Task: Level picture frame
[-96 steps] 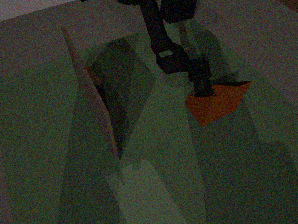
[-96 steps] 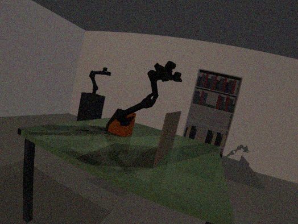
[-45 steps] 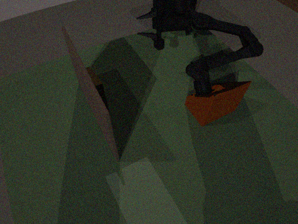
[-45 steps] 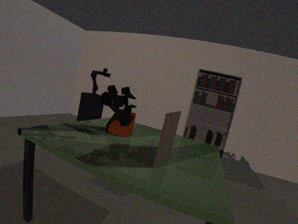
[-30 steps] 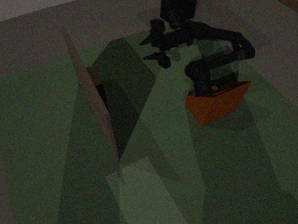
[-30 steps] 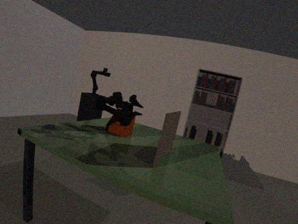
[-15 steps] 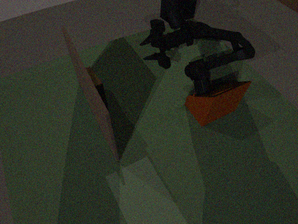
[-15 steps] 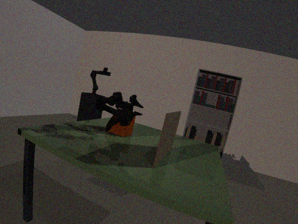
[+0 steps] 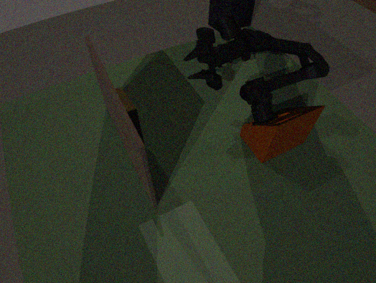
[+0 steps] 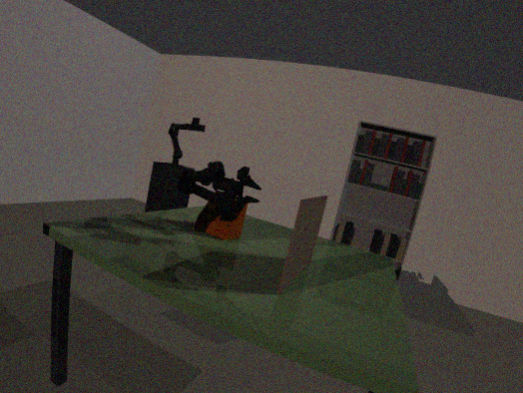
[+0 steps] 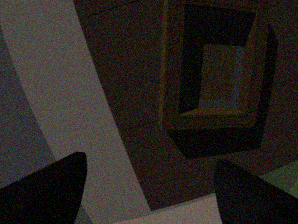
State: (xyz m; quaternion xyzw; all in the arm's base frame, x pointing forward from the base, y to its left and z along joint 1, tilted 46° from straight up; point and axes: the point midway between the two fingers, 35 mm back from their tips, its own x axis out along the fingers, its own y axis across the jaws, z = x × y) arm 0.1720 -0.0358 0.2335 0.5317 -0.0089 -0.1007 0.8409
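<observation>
Now: gripper tip 210 mm short of the picture frame, 10 mm to the left of it and 90 mm above it. From my gripper tip the other things lie so: wall panel 220 mm ahead, 30 mm to the right, 110 mm below.
</observation>
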